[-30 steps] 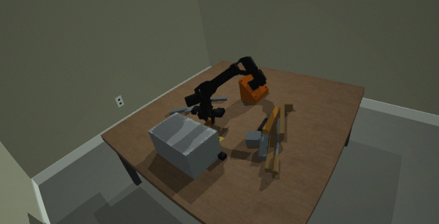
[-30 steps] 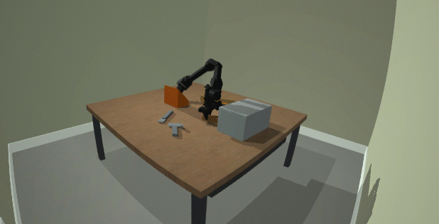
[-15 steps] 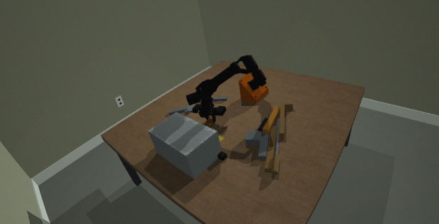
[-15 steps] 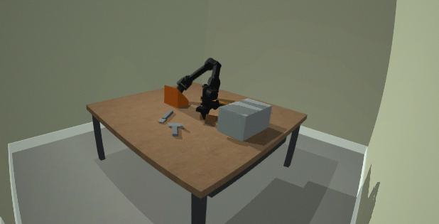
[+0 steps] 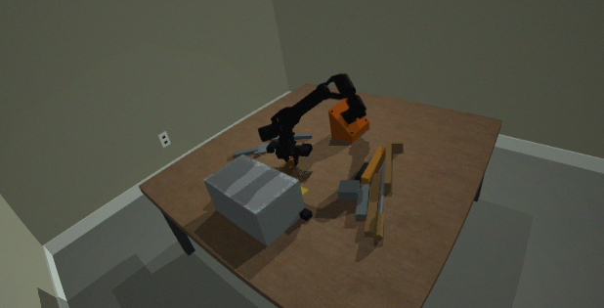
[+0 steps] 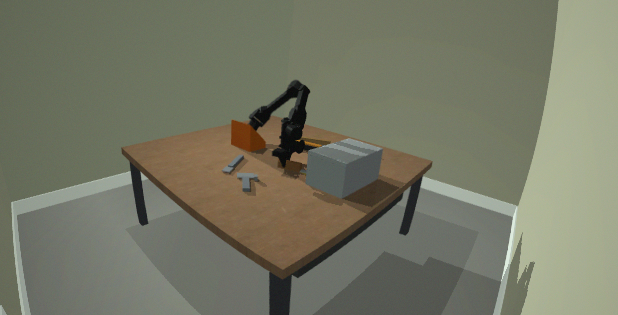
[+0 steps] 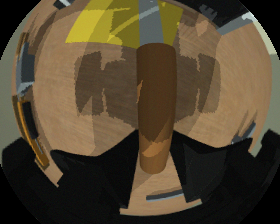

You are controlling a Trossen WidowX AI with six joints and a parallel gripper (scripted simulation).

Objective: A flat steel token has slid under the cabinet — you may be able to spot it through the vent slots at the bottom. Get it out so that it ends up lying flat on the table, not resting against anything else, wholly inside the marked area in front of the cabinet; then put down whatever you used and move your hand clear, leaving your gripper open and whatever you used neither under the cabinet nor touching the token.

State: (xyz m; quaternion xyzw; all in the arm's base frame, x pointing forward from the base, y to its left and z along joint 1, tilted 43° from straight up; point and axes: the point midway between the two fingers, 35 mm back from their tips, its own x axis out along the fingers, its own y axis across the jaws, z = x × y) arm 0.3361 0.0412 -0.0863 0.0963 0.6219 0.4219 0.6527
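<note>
The orange bar lies 190 mm behind my gripper tip, 290 mm to the left of it and 10 mm above it. Round my gripper tip: grey block (10 mm behind, 310 mm to the left, 10 mm above); then wooden stick (30 mm behind, 410 mm to the left); then grey t-piece (30 mm ahead, 250 mm to the right).
</note>
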